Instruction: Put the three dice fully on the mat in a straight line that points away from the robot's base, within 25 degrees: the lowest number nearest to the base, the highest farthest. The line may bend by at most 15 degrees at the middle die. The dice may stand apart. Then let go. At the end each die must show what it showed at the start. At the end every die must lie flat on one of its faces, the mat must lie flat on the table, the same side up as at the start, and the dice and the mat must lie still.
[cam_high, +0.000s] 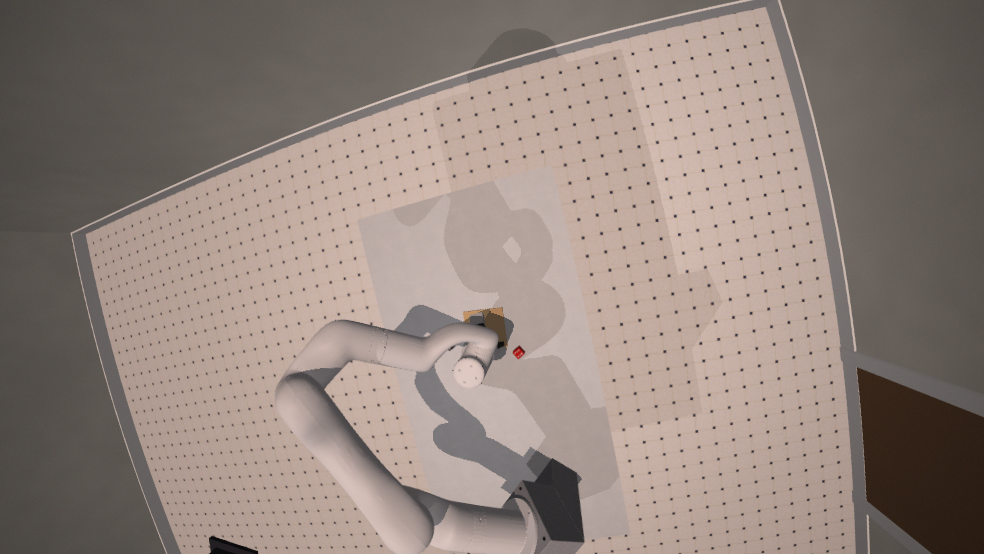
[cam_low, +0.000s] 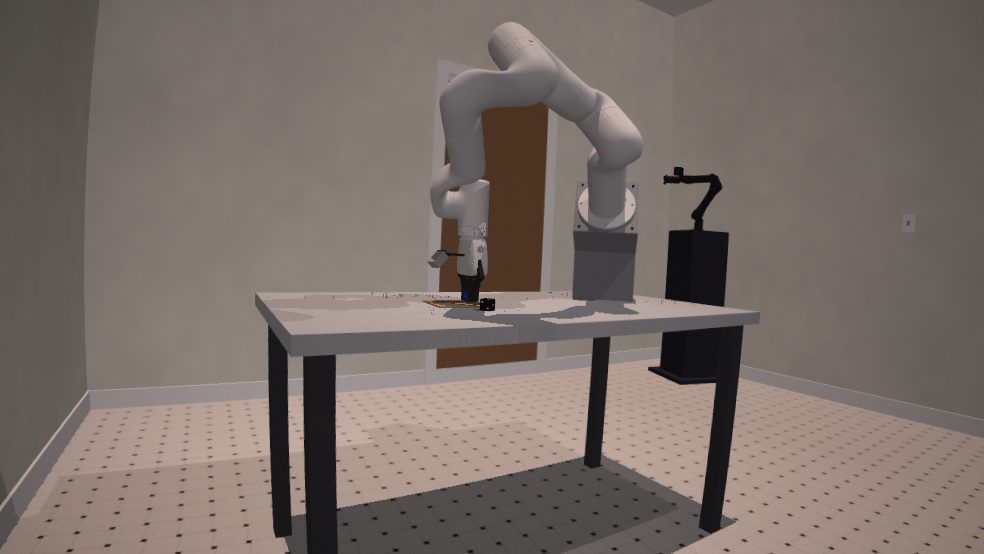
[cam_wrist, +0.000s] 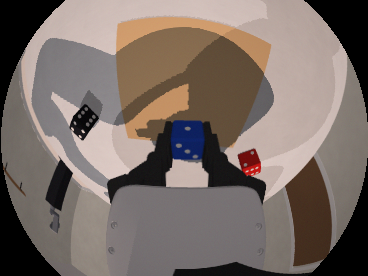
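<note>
My hand is 10 mm above the blue die. From my hand the other things lie so: black die (130 mm to the left, 20 mm behind, 10 mm below); then tan mat (40 mm ahead, 30 mm below, 10 mm to the left); then red die (110 mm to the right, 20 mm behind, 10 mm below).
</note>
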